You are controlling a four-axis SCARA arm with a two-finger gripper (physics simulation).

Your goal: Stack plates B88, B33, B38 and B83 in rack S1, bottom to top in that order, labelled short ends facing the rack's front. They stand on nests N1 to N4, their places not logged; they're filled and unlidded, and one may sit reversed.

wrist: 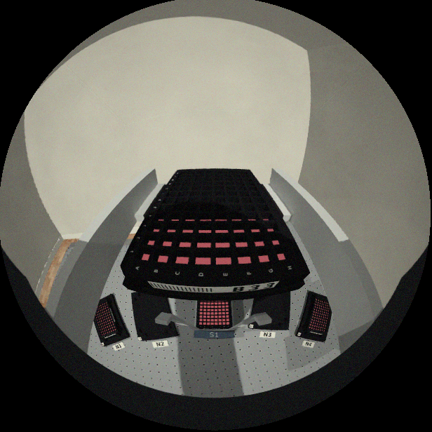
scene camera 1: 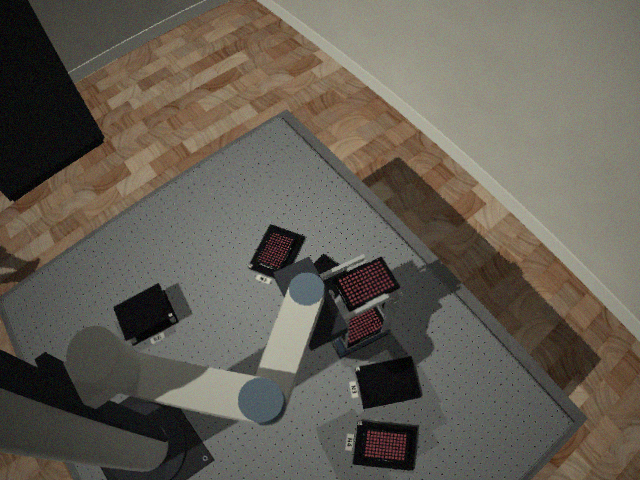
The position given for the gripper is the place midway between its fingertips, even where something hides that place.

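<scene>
Scene camera 1 shows the gripper (scene camera 1: 375,276) together with a nest N3 (scene camera 1: 388,382). The gripper also appears in the wrist view (wrist: 213,176), where a nest N2 (wrist: 146,307) can be seen, and the nest N3 is visible again in the wrist view (wrist: 277,307).
</scene>
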